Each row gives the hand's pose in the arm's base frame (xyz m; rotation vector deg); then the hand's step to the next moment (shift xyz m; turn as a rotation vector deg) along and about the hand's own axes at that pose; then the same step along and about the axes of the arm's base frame.
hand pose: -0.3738 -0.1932 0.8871 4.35 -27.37 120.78
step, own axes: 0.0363 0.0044 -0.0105 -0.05 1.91 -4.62
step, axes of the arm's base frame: -0.0224 0.0306 -0.0024 -0.94 0.72 -4.86
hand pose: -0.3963 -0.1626 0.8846 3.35 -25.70 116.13
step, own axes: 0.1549 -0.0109 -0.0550 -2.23 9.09 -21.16
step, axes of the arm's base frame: -0.0573 0.1539 -0.0124 -3.63 1.48 -22.80
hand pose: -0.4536 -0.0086 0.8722 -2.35 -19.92 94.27
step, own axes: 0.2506 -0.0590 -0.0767 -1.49 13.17 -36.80
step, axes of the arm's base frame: 0.0471 0.2641 -0.0135 -4.03 5.08 -38.57
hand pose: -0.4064 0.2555 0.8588 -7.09 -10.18 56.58
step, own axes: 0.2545 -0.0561 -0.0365 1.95 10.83 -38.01
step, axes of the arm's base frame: 0.1903 0.1818 -0.0017 -0.01 6.66 -39.01
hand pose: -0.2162 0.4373 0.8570 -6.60 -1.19 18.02
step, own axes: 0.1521 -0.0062 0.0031 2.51 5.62 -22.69
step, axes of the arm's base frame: 0.1464 0.0416 0.0042 1.53 3.59 -23.18
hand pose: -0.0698 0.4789 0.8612 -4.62 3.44 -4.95
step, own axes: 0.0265 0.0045 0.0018 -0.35 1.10 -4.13
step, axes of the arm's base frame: 0.0268 0.0023 -0.0001 -0.52 0.80 -4.18
